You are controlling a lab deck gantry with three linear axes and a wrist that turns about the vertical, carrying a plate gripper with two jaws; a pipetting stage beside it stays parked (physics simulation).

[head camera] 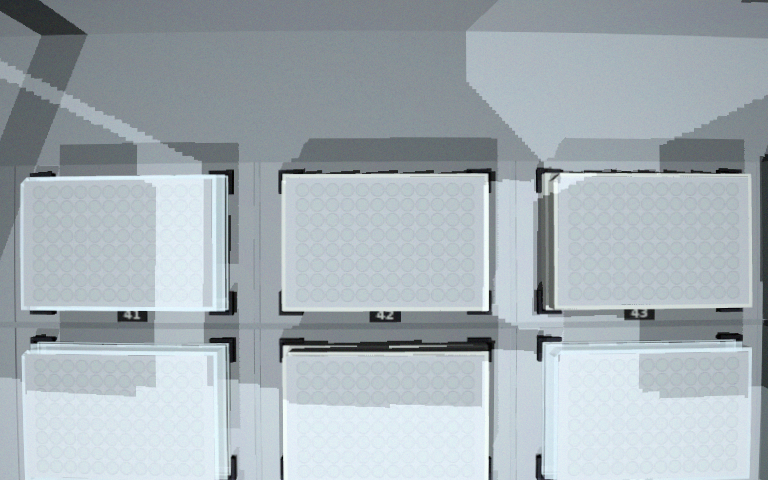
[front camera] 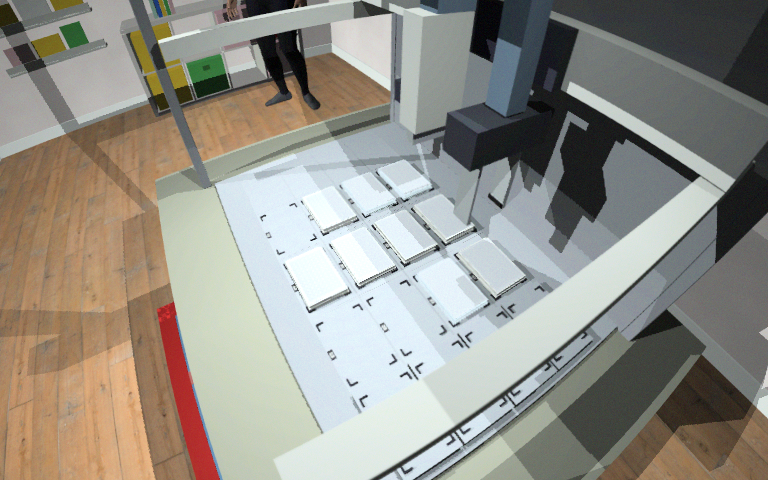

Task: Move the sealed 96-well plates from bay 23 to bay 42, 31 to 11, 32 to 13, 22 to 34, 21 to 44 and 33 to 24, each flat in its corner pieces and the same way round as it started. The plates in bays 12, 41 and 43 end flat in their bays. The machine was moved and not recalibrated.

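Where they show: gripper, between the fingertips: [front camera: 479, 210]; robot's base, origin of its link: [front camera: 262, 216].
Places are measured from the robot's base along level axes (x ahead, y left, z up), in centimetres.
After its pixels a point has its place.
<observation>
My gripper [front camera: 480, 211] @[x 35.8, y 31.9, z 16.0 cm] is open and empty, its jaws hanging over the back right of the deck beside the sealed plate in bay 42 [front camera: 438, 215] @[x 22.2, y 35.1, z 1.4 cm] [head camera: 385, 243] @[x 22.8, y 36.2, z 1.4 cm]. That plate lies flat within its corner pieces. Plates also sit in bay 41 [front camera: 404, 176] @[x 6.4, y 36.1, z 1.4 cm] [head camera: 118, 243] @[x 6.5, y 36.2, z 1.4 cm], bay 43 [front camera: 491, 266] @[x 39.7, y 35.9, z 1.4 cm] [head camera: 651, 240] @[x 38.9, y 36.5, z 1.4 cm], bay 31 [front camera: 368, 191] @[x 6.9, y 25.4, z 1.4 cm] [head camera: 121, 418] @[x 6.7, y 25.4, z 1.4 cm], bay 32 [front camera: 404, 234] @[x 23.2, y 25.2, z 1.4 cm] [head camera: 385, 424] @[x 22.9, y 25.3, z 1.4 cm], bay 33 [front camera: 451, 288] @[x 39.6, y 25.4, z 1.4 cm] [head camera: 651, 424] @[x 39.1, y 25.3, z 1.4 cm], bay 21 [front camera: 329, 207] @[x 7.2, y 14.8, z 1.4 cm], bay 22 [front camera: 362, 254] @[x 23.5, y 14.8, z 1.4 cm] and bay 12 [front camera: 316, 276] @[x 23.7, y 4.2, z 1.4 cm]. Bay 11 [front camera: 291, 226] @[x 6.8, y 5.1, z 0.0 cm], bay 13 [front camera: 356, 345] @[x 40.0, y 4.4, z 0.0 cm] and bay 23 [front camera: 404, 316] @[x 39.4, y 14.8, z 0.0 cm] hold no plate. The jaws do not show in the head view.
The pale pipetting stage [front camera: 436, 73] stands behind the plates, left of the gripper's column [front camera: 509, 73] @[x 36.8, y 29.9, z 41.7 cm]. A pale front beam [front camera: 509, 316] crosses the near side and hides part of the front bays. A person [front camera: 283, 50] stands beyond the deck.
</observation>
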